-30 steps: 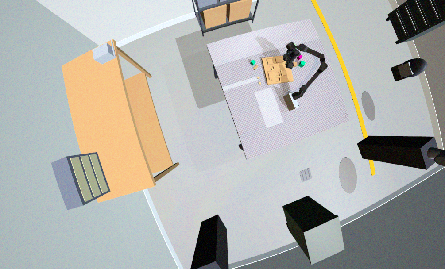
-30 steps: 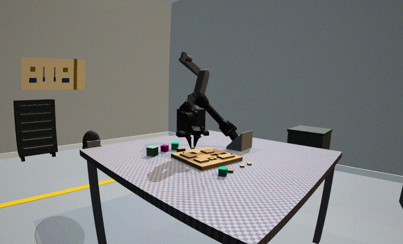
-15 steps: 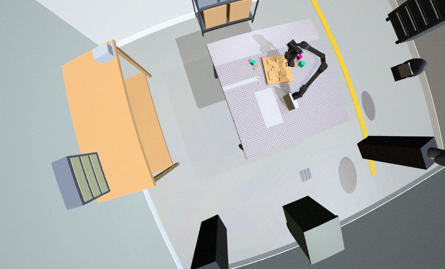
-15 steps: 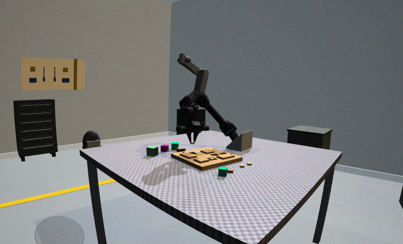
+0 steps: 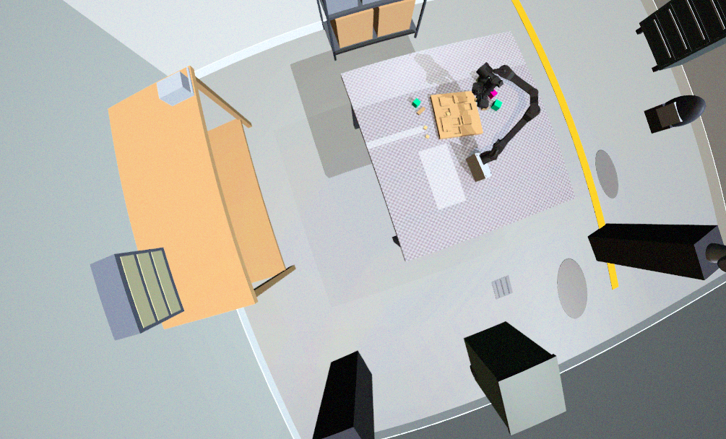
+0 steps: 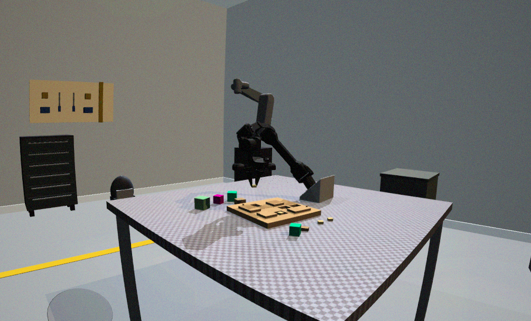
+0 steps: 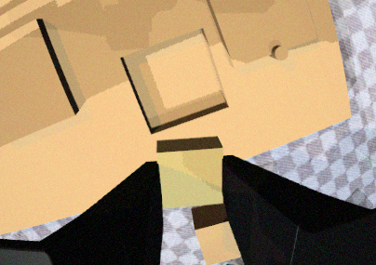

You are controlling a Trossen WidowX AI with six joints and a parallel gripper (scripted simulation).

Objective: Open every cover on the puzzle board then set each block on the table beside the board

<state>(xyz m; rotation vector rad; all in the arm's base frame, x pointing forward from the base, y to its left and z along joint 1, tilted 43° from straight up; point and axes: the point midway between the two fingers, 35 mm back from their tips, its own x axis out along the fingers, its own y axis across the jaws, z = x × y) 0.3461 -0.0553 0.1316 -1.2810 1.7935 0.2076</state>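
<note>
My gripper tip is now 10 mm short of the puzzle board, 110 mm to the right of it and 90 mm above it. The rest, counted from my gripper tip: magenta block: 20 mm ahead, 200 mm to the right, 90 mm below; light green block: 140 mm ahead, 190 mm to the right, 80 mm below.
</note>
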